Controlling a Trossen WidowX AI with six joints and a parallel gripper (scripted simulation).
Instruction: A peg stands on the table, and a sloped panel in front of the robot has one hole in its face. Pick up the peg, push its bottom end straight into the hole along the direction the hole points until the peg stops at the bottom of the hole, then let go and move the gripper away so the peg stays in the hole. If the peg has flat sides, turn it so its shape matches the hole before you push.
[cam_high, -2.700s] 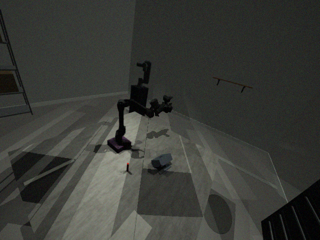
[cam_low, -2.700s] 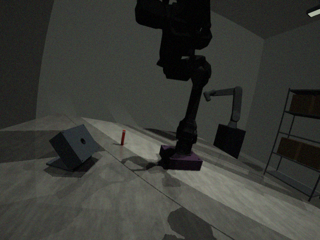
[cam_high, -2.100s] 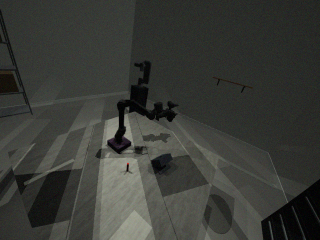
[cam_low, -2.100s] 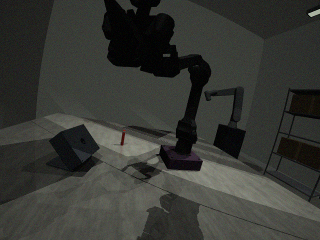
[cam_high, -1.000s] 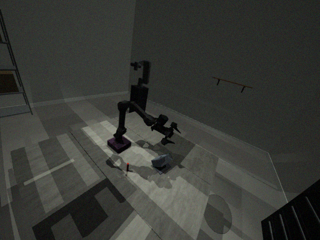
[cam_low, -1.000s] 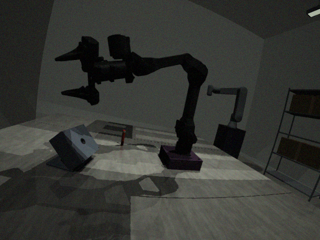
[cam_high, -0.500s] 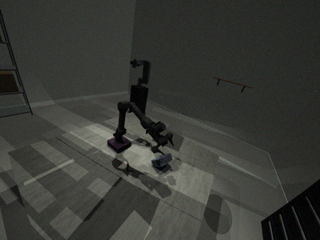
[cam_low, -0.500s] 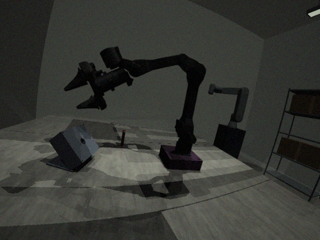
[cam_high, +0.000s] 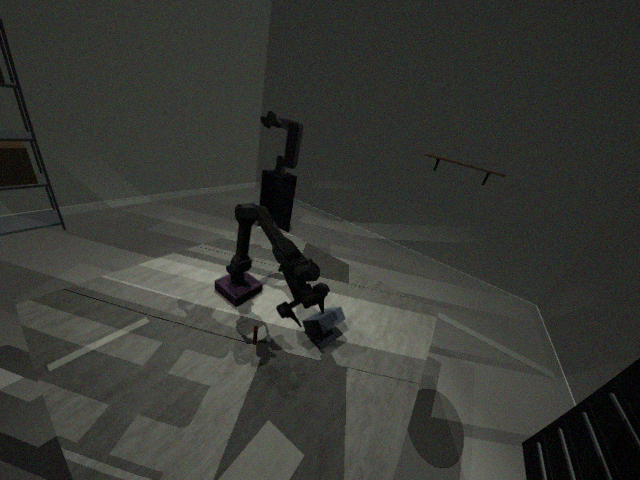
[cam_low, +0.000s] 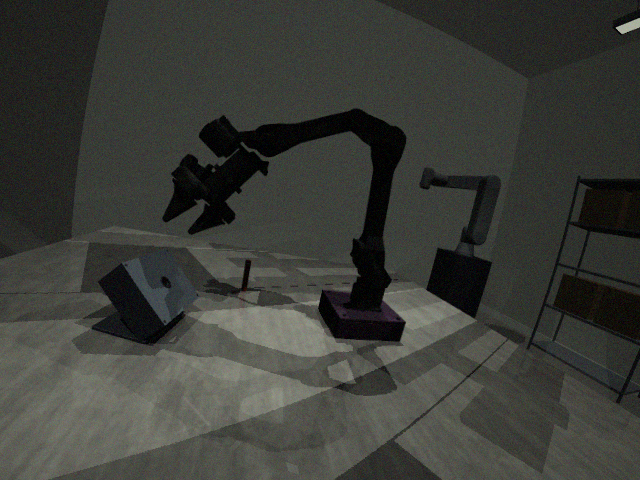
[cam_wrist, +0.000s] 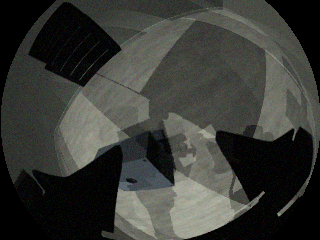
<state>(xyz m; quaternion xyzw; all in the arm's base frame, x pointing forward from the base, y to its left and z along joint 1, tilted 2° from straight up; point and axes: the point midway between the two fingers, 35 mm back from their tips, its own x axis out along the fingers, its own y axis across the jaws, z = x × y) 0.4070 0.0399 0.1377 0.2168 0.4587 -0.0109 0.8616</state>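
The peg lies 14 cm to the right of my gripper tip, 14 cm behind it and 10 cm below it. Also, from my gripper tip: sloped panel: 11 cm to the left, 9 cm below, 2 cm behind.
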